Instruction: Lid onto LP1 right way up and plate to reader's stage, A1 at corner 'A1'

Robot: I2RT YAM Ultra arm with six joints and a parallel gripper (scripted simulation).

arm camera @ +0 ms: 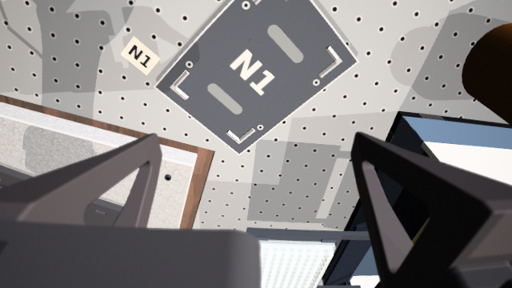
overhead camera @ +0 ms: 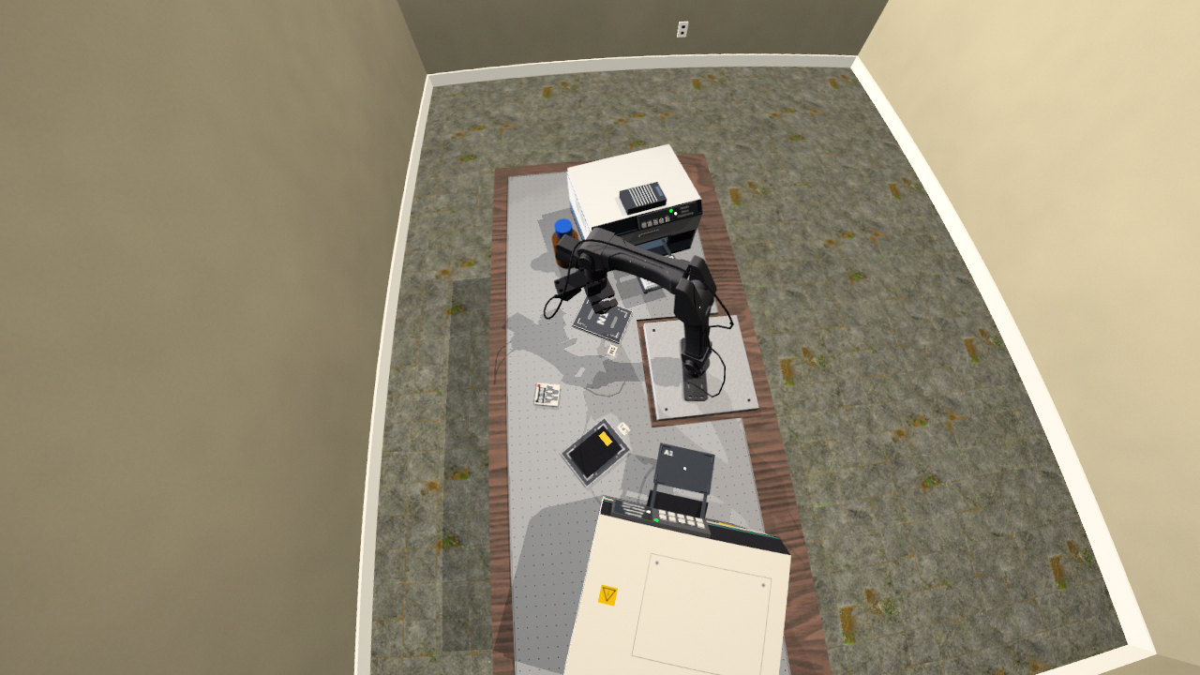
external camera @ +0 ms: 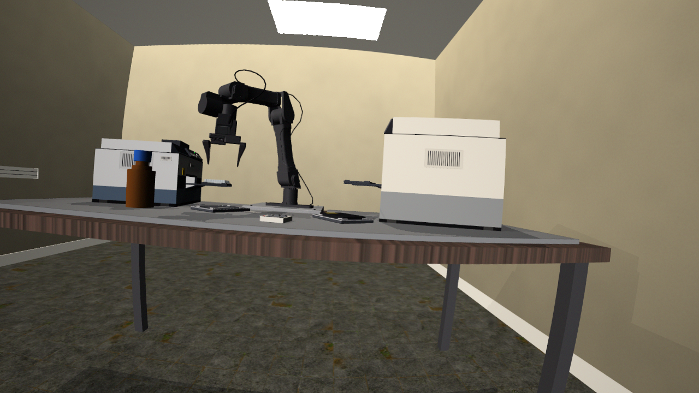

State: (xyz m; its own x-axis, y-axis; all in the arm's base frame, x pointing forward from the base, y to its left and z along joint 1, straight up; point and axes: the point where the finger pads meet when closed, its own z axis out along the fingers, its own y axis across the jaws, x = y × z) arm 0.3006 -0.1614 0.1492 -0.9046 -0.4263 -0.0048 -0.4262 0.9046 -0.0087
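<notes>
Right now the clear well plate is 200 mm behind my hand, 130 mm to the right of it and 60 mm below it. Also, from my hand: LP1 tag: 90 mm behind, 340 mm to the left, 160 mm below; lid: 410 mm to the left, 140 mm below; capped brown bottle: 110 mm ahead, 240 mm to the right, 50 mm below.
</notes>
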